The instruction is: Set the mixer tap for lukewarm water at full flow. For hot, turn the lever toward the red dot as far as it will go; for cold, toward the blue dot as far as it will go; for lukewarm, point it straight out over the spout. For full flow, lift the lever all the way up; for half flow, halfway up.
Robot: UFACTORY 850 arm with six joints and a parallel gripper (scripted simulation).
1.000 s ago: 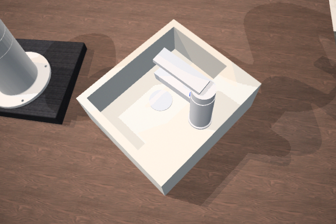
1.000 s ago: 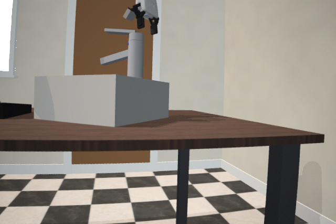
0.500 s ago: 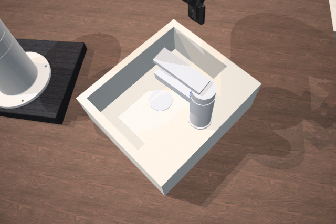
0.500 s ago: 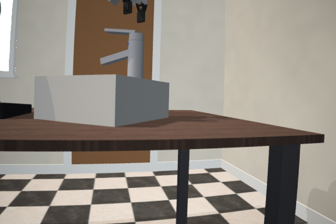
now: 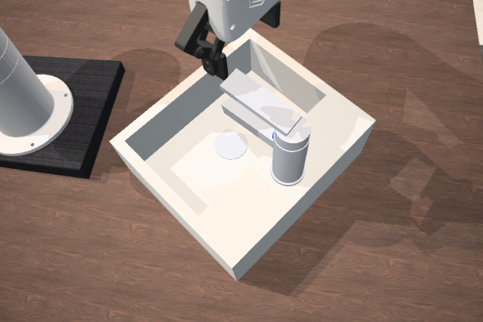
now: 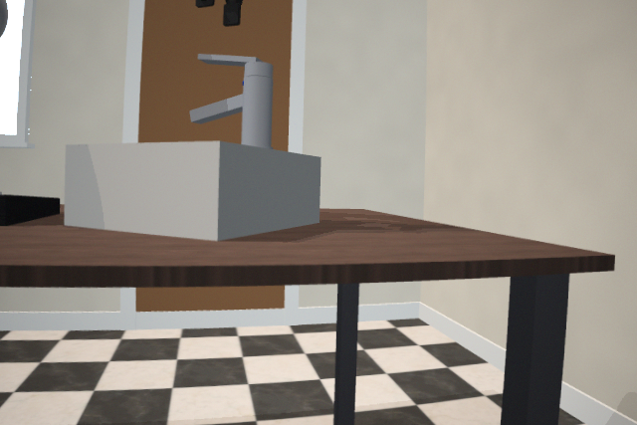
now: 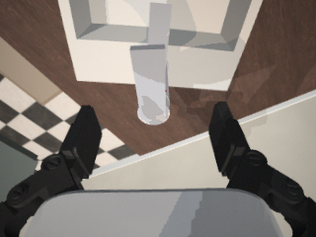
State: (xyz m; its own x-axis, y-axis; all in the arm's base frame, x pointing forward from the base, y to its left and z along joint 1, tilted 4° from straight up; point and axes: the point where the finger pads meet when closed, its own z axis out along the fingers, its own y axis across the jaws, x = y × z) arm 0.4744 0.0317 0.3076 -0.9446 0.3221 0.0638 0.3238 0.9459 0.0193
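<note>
Now: the flat lever 90 mm below my hand, 30 mm ahead of it and 20 mm to the right of it. Also, from my hand: grey mixer tap: 140 mm below, 50 mm ahead, 20 mm to the right; white basin: 330 mm below, 30 mm behind, 20 mm to the left.
</note>
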